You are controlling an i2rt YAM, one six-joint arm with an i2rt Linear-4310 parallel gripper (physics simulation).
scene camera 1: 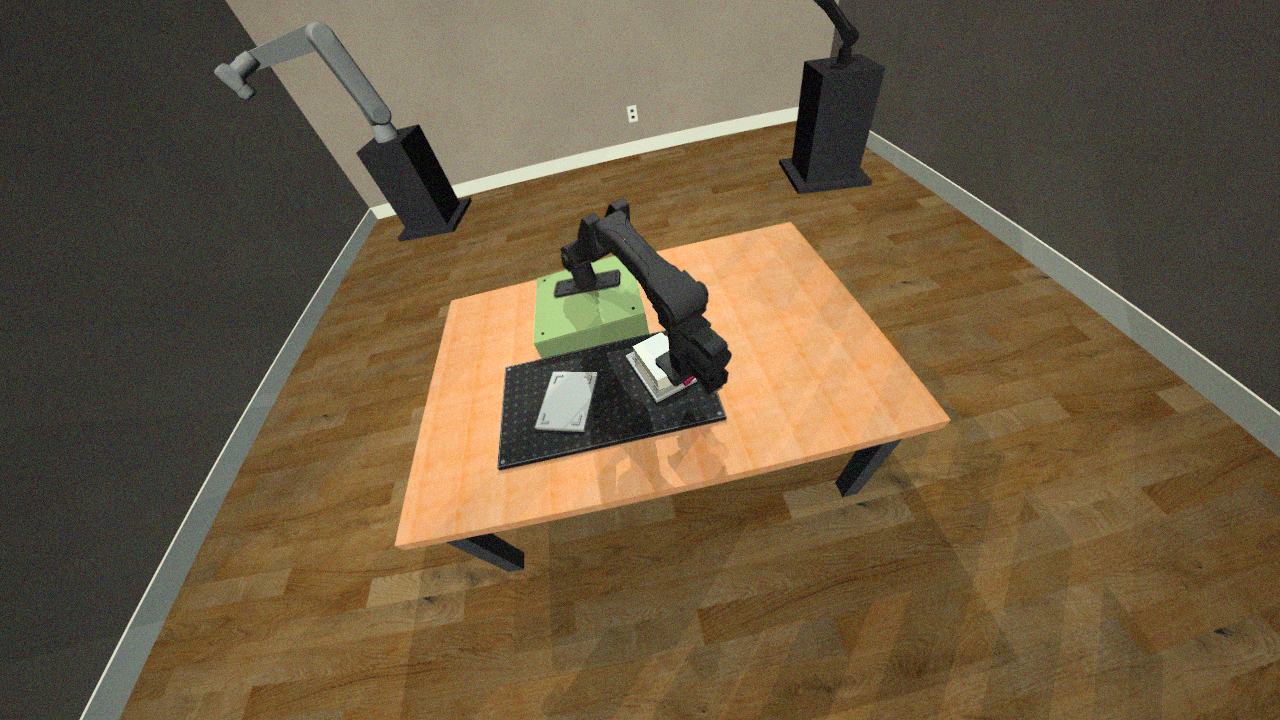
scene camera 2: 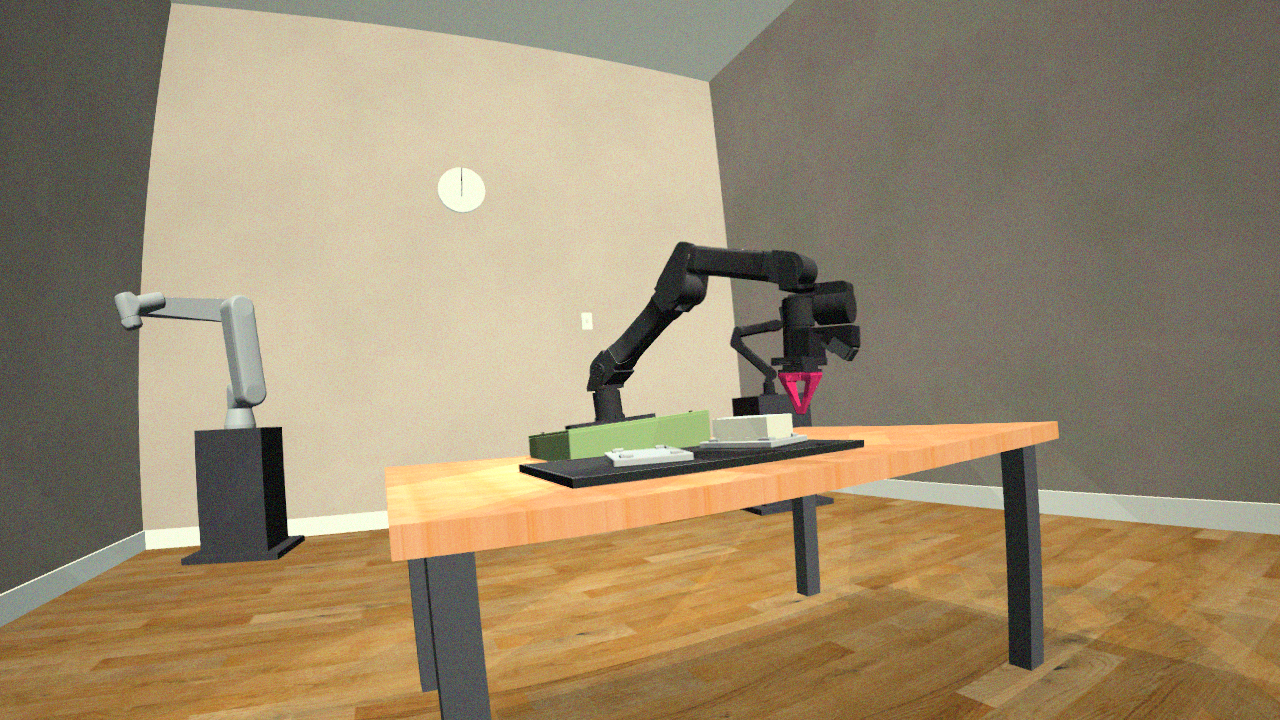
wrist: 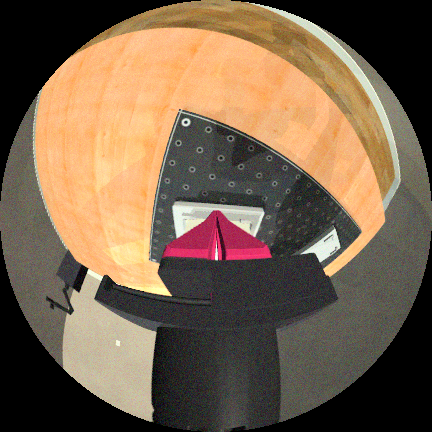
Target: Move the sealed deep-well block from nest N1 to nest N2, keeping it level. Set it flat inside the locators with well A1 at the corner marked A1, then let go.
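Places are measured from the arm's base along level axes (x ahead, y left, z up), in metres.
Pixels of known places: gripper, fingertip midpoint: (scene camera 1: 684, 383) (scene camera 2: 800, 414) (wrist: 216, 215); arm's base, link origin: (scene camera 1: 587, 284).
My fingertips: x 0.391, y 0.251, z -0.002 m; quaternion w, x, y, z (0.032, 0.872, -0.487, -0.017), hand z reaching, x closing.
Ahead of a thing's pixels: the offset from my fingertips to its top centre. "*": to the spot under its first point.
The cream-white block @(dy -0.052, dx -0.090, dz +0.001 m) (scene camera 1: 648, 350) (scene camera 2: 751, 428) (wrist: 191, 223) sits flat on the right-hand pale nest plate @(* dy -0.059, dx -0.002, dz -0.041 m) (scene camera 1: 660, 395) (scene camera 2: 771, 441) (wrist: 250, 208), taken as N1. The second pale nest plate @(dy -0.286, dx -0.020, dz -0.035 m) (scene camera 1: 566, 402) (scene camera 2: 648, 456) (wrist: 325, 244), taken as N2, holds nothing and has raised corner locators. My gripper (scene camera 1: 688, 381) (scene camera 2: 802, 411) (wrist: 216, 215) is shut, its pink fingers together with nothing between them. It points down above the block's nest, with its tips apart from the block. The fingers hide part of the block in the wrist view. The A1 marks are too small to read.
Both nests lie on a black perforated board @(dy -0.198, dx -0.045, dz -0.052 m) (scene camera 1: 617, 404) (scene camera 2: 574, 480) (wrist: 239, 175) on the wooden table (scene camera 1: 778, 349) (scene camera 2: 501, 523) (wrist: 120, 125). A green box (scene camera 1: 590, 334) (scene camera 2: 640, 437) under my arm's base stands behind the board. Two other arms stand on floor pedestals farther back.
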